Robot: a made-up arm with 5 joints. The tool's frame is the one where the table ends.
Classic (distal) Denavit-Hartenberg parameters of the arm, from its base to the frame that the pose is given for. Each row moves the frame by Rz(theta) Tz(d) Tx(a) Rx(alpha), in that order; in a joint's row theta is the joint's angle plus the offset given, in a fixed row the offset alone. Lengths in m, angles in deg.
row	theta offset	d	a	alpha
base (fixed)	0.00	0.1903	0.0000	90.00
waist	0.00	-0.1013	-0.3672	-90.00
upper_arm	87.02	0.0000	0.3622	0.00
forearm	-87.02	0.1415	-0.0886	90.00
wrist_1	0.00	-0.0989	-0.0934	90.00
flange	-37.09	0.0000	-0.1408	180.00
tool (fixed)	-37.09	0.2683	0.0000	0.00
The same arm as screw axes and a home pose.
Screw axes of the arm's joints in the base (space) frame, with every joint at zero. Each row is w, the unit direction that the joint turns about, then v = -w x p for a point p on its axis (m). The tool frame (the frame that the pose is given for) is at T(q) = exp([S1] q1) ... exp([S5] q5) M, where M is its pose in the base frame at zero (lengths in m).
S1: w 0 -1 0 v 0.1903 0.0000 0.0000
S2: w 0 0 1 v 0.1013 0.3672 0.0000
S3: w 0 0 1 v 0.4630 0.3484 0.0000
S4: w 0 -1 0 v 0.3318 0.0000 0.4370
S5: w 0 0 -1 v -0.5619 -0.5304 0.0000
M: xyz -0.6427 0.4770 0.6001 (m) quaternion w x y z 1 0 0 0

